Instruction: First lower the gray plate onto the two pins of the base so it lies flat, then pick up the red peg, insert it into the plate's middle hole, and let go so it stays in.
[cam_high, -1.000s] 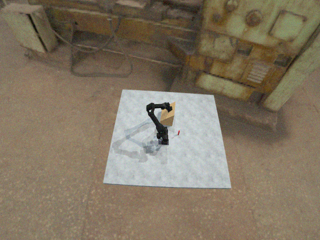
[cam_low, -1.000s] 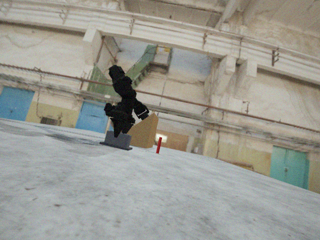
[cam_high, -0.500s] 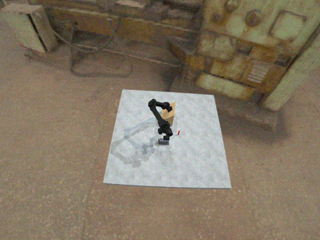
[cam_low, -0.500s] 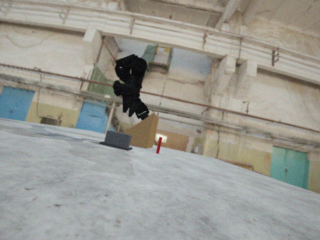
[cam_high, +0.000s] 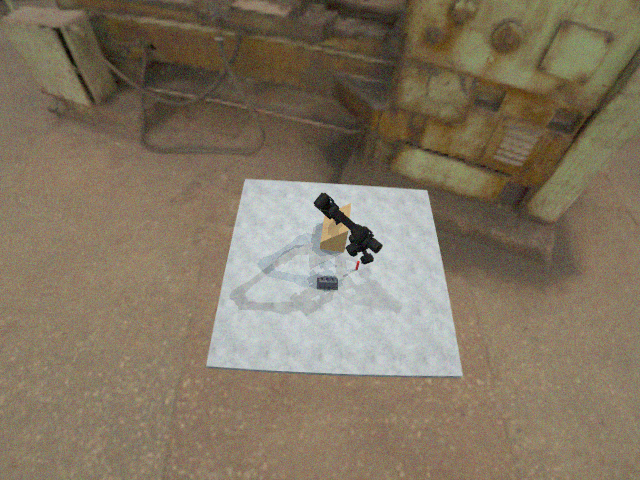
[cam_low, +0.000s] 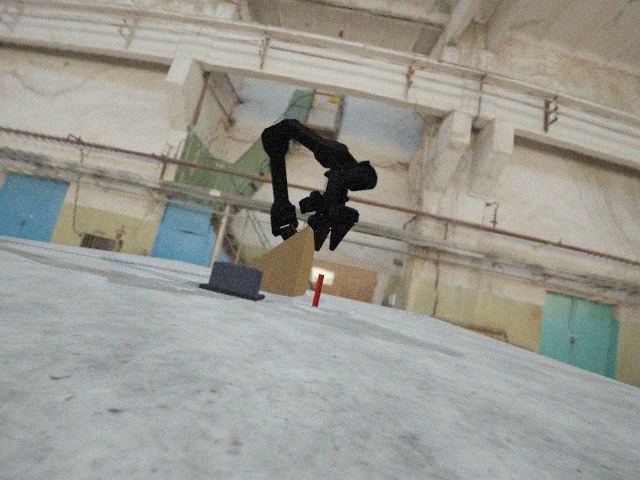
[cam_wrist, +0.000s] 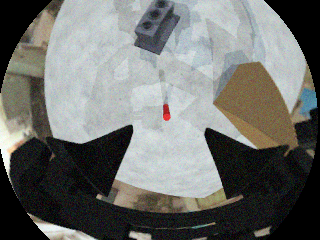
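Now: gripper tip 1 cm to the right of the red peg and 10 cm above it. Round my gripper tip: dark flat base (9 cm ahead, 17 cm to the right, 13 cm below); then plate (9 cm ahead, 17 cm to the right, 9 cm below).
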